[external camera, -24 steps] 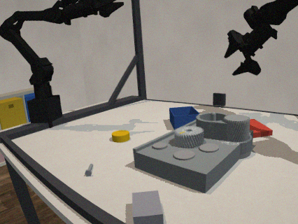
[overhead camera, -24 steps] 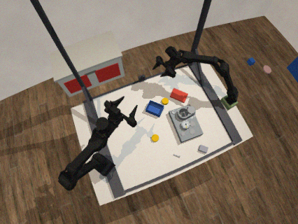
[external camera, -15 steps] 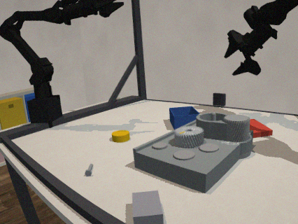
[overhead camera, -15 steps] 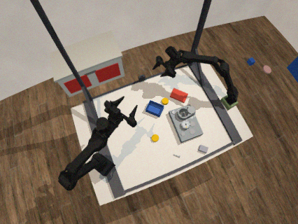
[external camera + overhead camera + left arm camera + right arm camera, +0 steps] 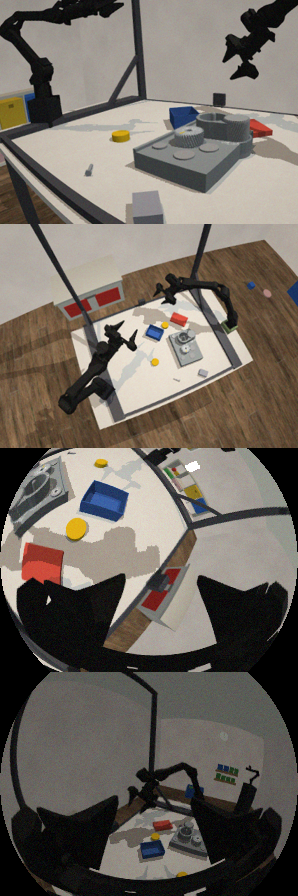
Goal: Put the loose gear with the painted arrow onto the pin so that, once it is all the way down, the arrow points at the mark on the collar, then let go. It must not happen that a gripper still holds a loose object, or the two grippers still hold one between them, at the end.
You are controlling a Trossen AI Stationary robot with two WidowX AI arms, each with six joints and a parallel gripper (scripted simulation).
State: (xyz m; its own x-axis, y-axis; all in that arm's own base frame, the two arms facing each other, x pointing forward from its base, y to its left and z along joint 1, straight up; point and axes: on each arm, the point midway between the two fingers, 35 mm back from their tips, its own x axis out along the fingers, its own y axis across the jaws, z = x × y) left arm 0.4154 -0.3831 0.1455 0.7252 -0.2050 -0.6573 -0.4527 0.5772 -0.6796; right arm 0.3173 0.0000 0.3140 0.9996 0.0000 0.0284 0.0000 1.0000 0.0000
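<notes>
Now: left hand 37 cm short of the grey gear and 13 cm above it. From my left hand the other things lie so: red plate (14 cm ahead, 10 cm to the left, 18 cm below); then bolt (53 cm ahead, 15 cm to the right, 18 cm below); then blue tray (15 cm ahead, 13 cm to the right, 17 cm below).
</notes>
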